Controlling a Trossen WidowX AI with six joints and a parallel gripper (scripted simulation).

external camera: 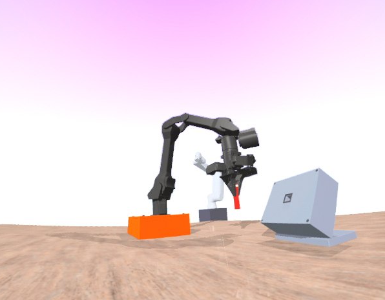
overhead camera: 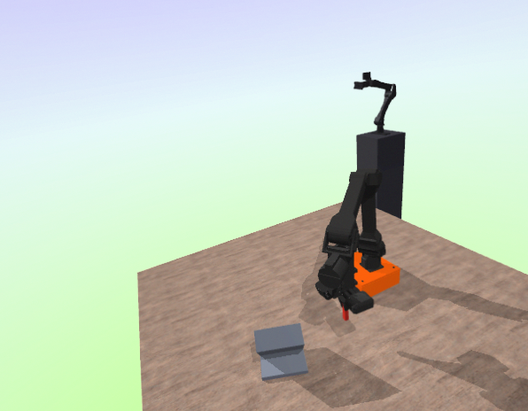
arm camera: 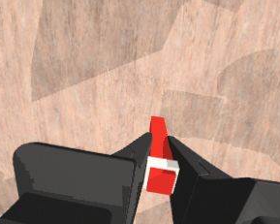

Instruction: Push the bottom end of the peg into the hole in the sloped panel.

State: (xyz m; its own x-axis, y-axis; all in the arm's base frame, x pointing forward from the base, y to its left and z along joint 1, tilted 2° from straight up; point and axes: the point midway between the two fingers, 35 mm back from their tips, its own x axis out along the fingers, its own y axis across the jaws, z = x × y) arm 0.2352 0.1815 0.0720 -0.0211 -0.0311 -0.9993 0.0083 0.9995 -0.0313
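The sloped grey panel lies 200 mm ahead of my gripper tip, 40 mm below it and 20 mm to the right of it. The rest, counted from my gripper tip: red square peg 20 mm above.
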